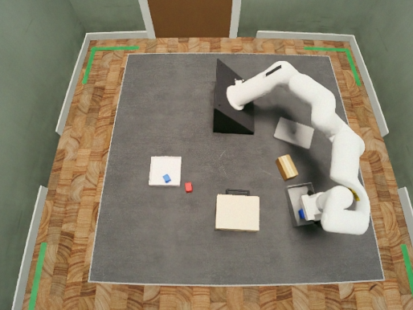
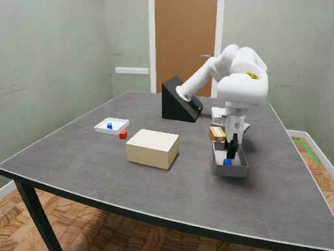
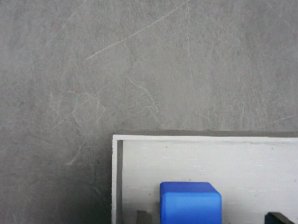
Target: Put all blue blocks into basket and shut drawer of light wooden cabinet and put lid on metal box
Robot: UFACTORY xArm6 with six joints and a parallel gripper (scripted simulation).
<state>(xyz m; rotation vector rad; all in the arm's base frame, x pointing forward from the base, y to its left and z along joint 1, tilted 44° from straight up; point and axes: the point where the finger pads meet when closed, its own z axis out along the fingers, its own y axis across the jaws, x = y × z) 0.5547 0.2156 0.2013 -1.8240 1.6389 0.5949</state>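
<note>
The grey metal box lies 6 cm below my hand and 4 cm behind it. Round my hand: flat lid: 42 cm behind, 7 cm below, 2 cm to the left; light wooden cabinet: 31 cm to the right, 4 cm below, 1 cm behind; brown cardboard box: 22 cm behind, 5 cm to the right, 5 cm below.
</note>
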